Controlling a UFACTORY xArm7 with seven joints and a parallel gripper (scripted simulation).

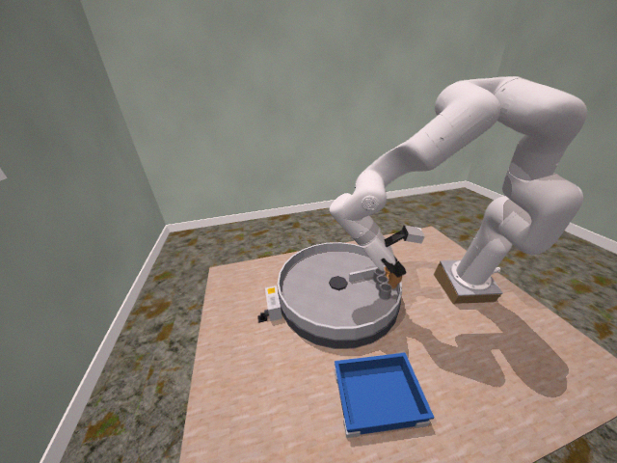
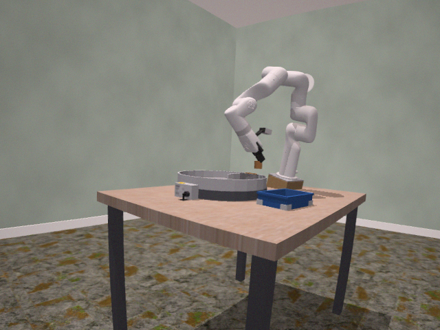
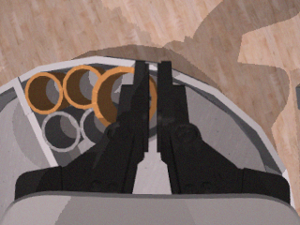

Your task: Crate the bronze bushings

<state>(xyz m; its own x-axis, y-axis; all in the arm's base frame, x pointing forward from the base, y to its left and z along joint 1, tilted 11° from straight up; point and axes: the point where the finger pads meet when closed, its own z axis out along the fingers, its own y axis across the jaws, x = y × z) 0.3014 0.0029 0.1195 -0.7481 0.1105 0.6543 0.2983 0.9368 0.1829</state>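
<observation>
Right now my hand is 15 cm short of the blue crate, 25 cm to the right of it and 15 cm above it.
</observation>
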